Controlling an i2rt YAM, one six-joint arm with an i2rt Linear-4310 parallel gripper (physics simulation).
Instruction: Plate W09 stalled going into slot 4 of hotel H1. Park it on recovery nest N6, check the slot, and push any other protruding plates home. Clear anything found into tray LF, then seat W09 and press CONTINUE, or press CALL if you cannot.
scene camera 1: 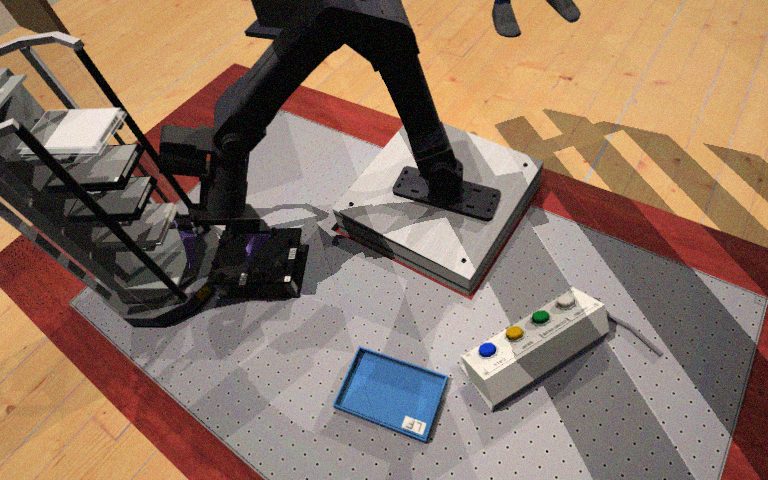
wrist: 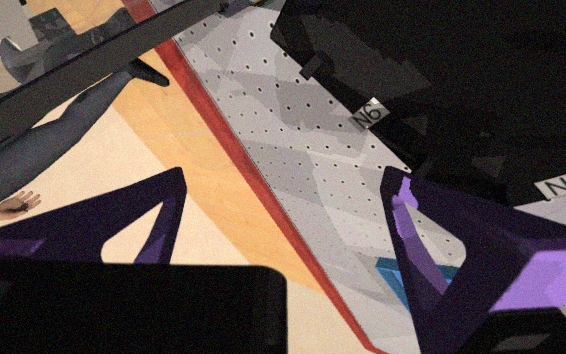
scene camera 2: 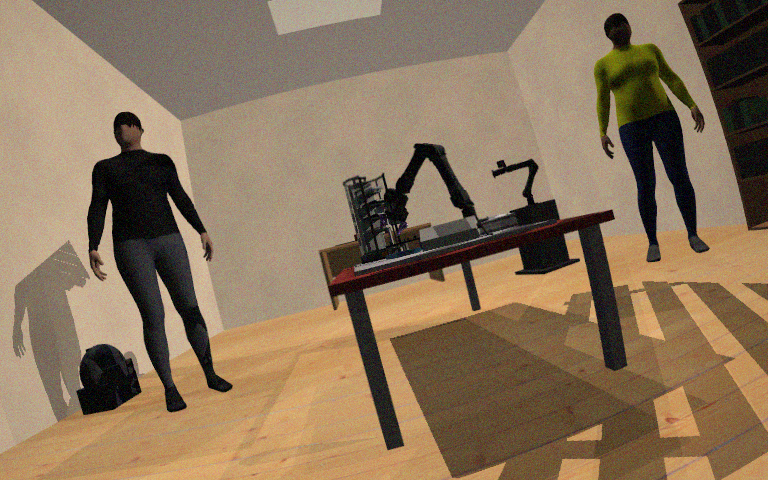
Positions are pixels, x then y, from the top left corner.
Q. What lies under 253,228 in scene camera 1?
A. My gripper.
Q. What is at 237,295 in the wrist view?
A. My gripper.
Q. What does my gripper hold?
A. Nothing.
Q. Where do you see a wire plate rack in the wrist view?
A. At 74,52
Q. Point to a wire plate rack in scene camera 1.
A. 148,286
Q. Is my gripper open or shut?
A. Open.
